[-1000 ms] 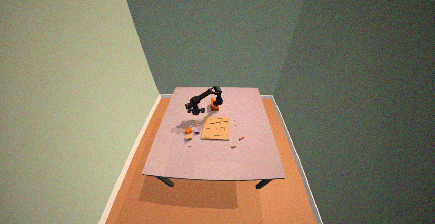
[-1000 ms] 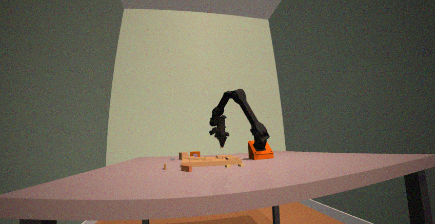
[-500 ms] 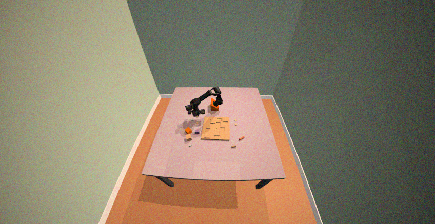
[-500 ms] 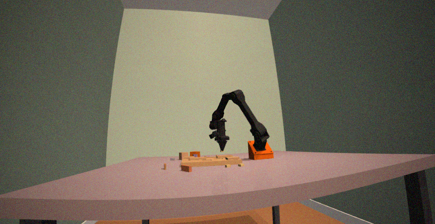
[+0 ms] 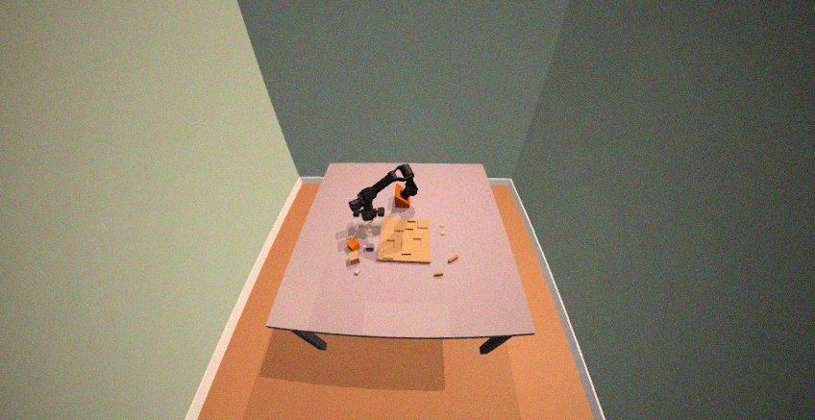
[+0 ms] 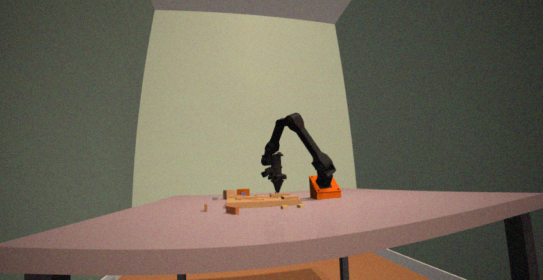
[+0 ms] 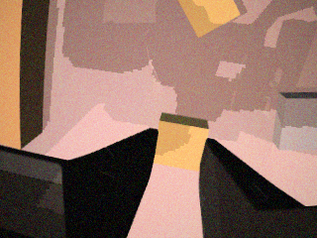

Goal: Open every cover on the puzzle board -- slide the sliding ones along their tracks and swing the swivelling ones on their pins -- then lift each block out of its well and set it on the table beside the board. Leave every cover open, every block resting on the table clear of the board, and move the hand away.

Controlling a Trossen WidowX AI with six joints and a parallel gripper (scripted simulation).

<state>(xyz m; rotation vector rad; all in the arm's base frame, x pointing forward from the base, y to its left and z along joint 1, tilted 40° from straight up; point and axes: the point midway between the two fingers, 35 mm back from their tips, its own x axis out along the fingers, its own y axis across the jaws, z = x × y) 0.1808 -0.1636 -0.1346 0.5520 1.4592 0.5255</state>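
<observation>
Right now the grey block is 6 cm to the right of my gripper tip, 2 cm below it and 1 cm ahead of it. Also, from my gripper tip: tan cube: 26 cm ahead, 7 cm to the right; then purple piece: 19 cm ahead, 1 cm to the left, 1 cm below; then orange block: 18 cm ahead, 8 cm to the right.
</observation>
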